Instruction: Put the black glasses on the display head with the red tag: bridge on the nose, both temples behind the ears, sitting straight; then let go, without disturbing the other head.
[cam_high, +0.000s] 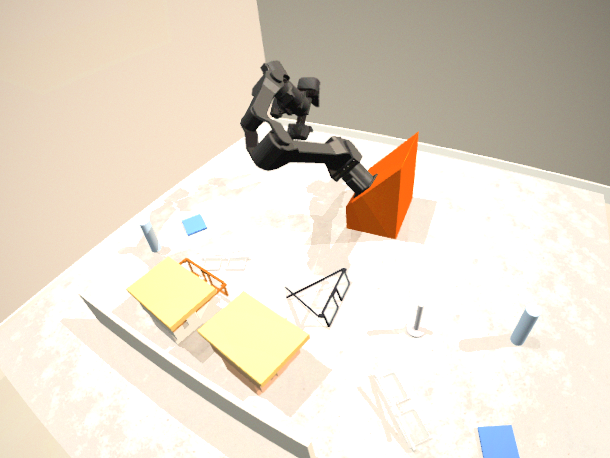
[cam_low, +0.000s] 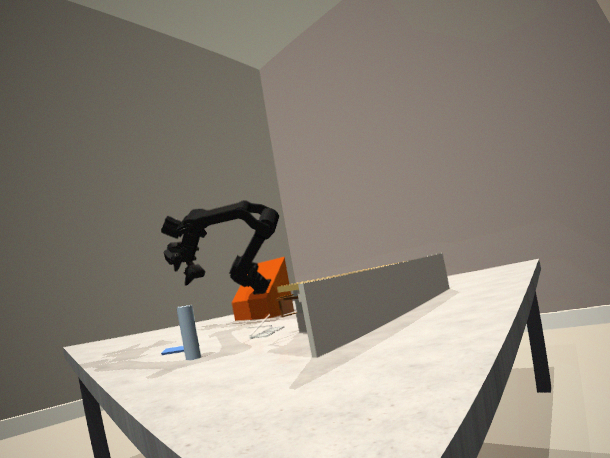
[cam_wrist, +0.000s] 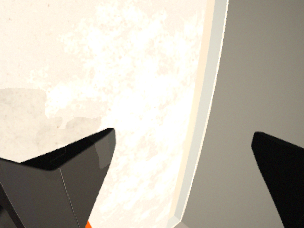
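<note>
Right now the small post is 48 cm ahead of my gripper tip, 45 cm to the left of it and 17 cm below it. From my gripper tip the other things lie so: long grey board (78 cm ahead, 8 cm to the left, 14 cm below).
</note>
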